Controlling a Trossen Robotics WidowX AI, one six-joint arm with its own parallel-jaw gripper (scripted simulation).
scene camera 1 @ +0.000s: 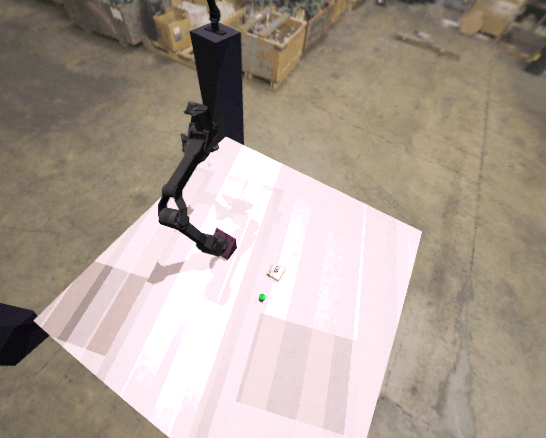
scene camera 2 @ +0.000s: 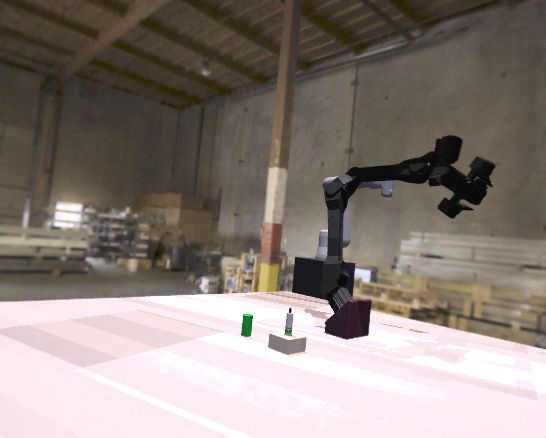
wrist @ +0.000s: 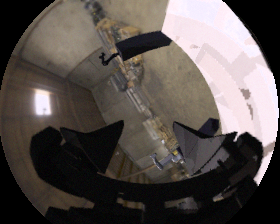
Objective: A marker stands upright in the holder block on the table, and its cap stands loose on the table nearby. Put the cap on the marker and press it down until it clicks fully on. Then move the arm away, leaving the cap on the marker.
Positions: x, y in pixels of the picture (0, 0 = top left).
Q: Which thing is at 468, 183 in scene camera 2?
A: My gripper.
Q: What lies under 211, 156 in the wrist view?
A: My gripper.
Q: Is my gripper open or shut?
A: Open.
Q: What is my gripper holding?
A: Nothing.
